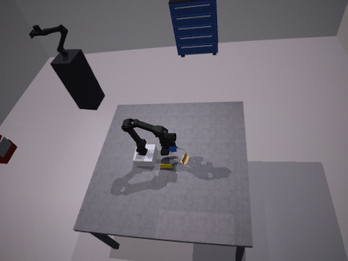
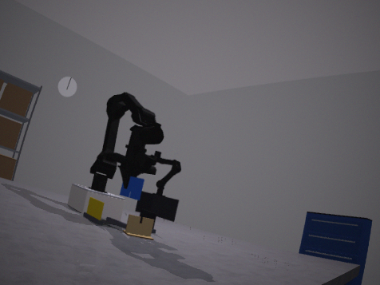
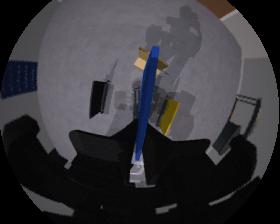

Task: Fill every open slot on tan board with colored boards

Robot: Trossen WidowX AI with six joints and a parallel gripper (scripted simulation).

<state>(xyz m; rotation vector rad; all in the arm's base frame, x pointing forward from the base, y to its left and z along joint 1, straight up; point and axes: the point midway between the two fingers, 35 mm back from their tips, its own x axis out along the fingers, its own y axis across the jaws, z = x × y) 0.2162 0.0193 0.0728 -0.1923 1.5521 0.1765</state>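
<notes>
My gripper tip is now 130 mm short of the tan board, 10 mm to the right of it and 100 mm above it. The rest, counted from my gripper tip: blue board 20 mm ahead, 10 mm to the left; black board 20 mm behind, 120 mm to the left, 100 mm below; yellow board 90 mm to the right, 100 mm below.
</notes>
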